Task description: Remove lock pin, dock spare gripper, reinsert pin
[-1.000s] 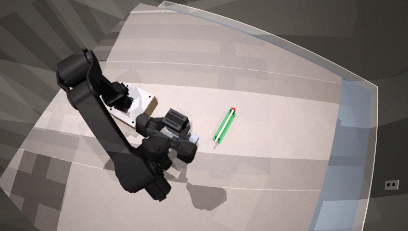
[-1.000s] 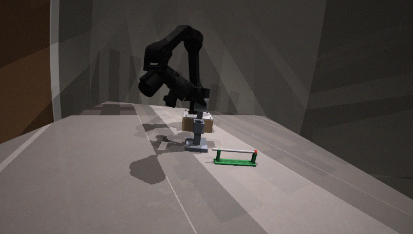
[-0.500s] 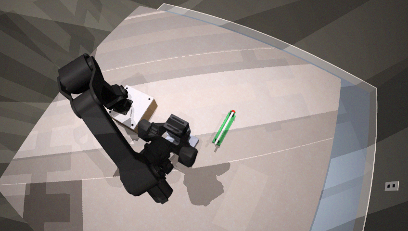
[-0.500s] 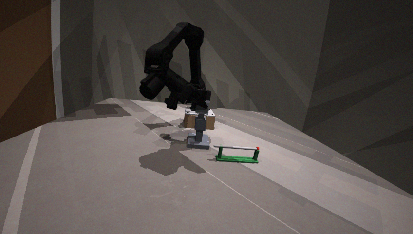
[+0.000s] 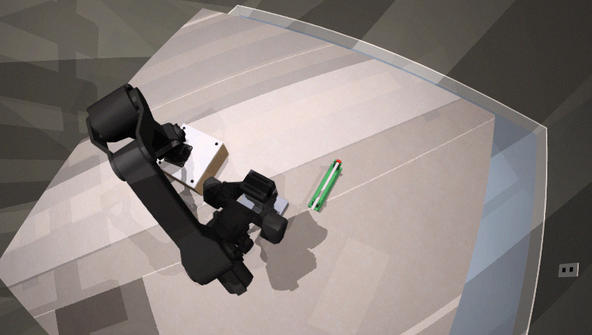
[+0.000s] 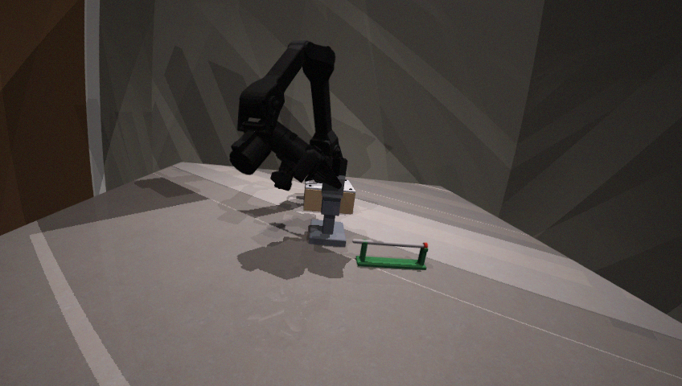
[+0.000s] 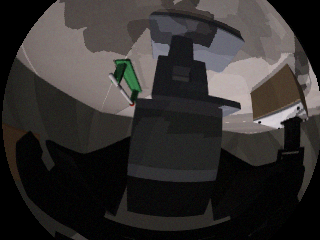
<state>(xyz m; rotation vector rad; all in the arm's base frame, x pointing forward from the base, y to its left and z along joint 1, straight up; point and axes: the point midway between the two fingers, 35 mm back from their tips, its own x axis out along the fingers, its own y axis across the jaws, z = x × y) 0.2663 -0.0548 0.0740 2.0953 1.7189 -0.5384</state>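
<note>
The spare gripper lies 1 cm to the right of my gripper tip. Round my gripper tip: green cradle 12 cm ahead, 10 cm below, 9 cm to the left; grey mount 8 cm below, 1 cm to the right, 1 cm behind.
</note>
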